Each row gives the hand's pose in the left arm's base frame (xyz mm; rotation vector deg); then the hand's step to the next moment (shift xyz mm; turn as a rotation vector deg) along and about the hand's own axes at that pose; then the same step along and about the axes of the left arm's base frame.
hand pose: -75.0 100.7 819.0 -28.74 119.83 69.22
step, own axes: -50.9 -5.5 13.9 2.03 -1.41 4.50
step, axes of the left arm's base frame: 44.3 9.4 27.7 1.01 3.19 -3.89
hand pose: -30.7 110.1 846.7 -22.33 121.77 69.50
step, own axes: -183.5 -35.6 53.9 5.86 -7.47 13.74
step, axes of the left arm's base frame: 176.8 15.8 79.6 5.07 8.06 -13.72
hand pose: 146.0 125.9 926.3 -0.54 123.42 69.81
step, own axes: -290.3 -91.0 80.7 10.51 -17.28 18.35
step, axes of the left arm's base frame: 299.5 -76.3 59.3 6.92 7.42 -25.35
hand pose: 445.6 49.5 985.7 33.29 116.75 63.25
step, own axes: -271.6 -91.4 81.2 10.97 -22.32 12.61
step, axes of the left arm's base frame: 229.7 -189.6 -1.3 1.95 2.11 -27.74
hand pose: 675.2 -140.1 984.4 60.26 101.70 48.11
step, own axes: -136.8 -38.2 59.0 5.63 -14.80 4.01
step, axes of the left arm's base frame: 76.8 -133.0 -8.2 -2.29 -0.57 -16.16
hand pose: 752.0 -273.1 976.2 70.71 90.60 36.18
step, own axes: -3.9 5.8 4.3 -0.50 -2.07 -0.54
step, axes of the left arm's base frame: 6.2 -2.3 4.8 -1.34 -1.09 -1.36
